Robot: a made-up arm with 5 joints.
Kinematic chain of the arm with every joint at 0, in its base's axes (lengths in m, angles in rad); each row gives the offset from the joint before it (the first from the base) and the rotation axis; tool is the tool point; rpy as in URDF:
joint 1: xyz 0 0 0.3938 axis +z
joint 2: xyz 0 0 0 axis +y
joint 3: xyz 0.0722 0 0.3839 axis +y
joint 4: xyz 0.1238 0 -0.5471 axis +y
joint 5: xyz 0.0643 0 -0.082 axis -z
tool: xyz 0 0 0 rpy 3.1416 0 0
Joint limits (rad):
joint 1: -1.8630..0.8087
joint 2: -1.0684..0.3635
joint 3: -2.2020..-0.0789
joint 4: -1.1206..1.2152
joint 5: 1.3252..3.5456
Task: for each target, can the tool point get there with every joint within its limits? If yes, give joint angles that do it. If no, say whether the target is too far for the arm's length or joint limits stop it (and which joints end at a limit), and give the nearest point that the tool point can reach.
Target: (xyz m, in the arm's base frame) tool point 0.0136 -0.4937 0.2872
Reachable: yes | joints -1.5433 -0.0165 -0.5615 0.9966 2.0334
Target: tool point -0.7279 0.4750 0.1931
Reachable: no: joint limits stop it (at a limit: joint 1, joint 2, joint 3, joint 4) | nearest point 0.0635 0.0665 0.0971 | short by 0.896 m
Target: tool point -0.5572 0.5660 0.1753
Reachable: no: joint limits stop it (at a limit: joint 1, joint 2, joint 3, joint 4) | nearest point 0.0635 0.0665 0.0971 | short by 0.801 m
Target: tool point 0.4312 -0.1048 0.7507
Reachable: yes | joints -0.2384 -0.7132 -0.5531 -0.3163 2.9705
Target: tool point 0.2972 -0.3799 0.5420
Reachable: yes | joints -0.9069 -0.4118 -0.3979 -0.6549 3.2378
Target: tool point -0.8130 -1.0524 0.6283
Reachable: no: too far | nearest point -0.2495 -0.8294 0.6640 | short by 0.607 m
